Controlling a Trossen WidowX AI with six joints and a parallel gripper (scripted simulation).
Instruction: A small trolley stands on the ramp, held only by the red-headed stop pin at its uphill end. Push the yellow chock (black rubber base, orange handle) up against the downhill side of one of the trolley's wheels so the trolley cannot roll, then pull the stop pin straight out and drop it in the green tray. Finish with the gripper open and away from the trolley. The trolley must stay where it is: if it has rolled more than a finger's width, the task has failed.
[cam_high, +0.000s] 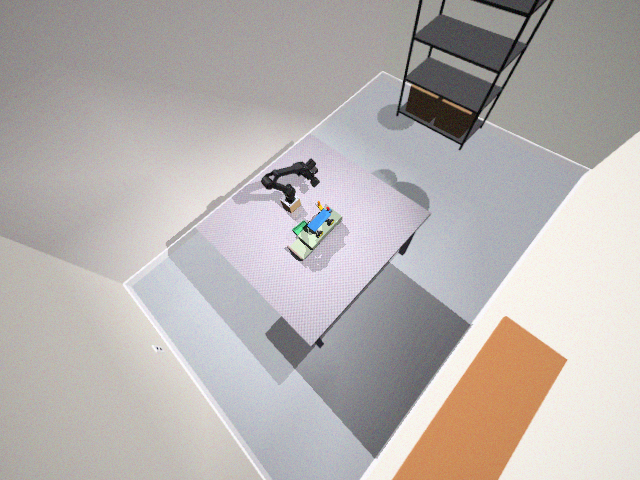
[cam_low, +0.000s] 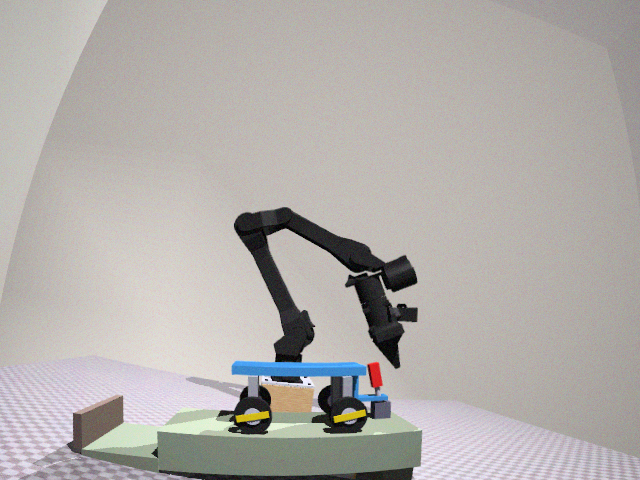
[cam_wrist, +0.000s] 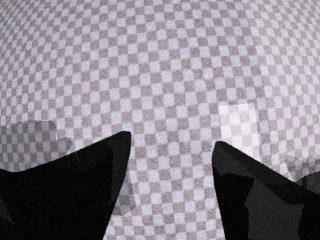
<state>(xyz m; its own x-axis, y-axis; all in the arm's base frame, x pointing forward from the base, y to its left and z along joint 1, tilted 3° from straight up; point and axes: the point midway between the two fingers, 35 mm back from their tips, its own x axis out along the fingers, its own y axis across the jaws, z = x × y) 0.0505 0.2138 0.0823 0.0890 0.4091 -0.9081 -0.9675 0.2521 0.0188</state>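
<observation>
Now: gripper tip 140 mm short of the yellow chock, 100 mm to the left of it and 130 mm above it. Round my gripper tip: red-headed stop pin (250 mm ahead, 130 mm to the right, 20 mm below); then pale green ramp (270 mm ahead, 250 mm to the right, 100 mm below); then blue-decked trolley (270 mm ahead, 240 mm to the right, 40 mm below).
</observation>
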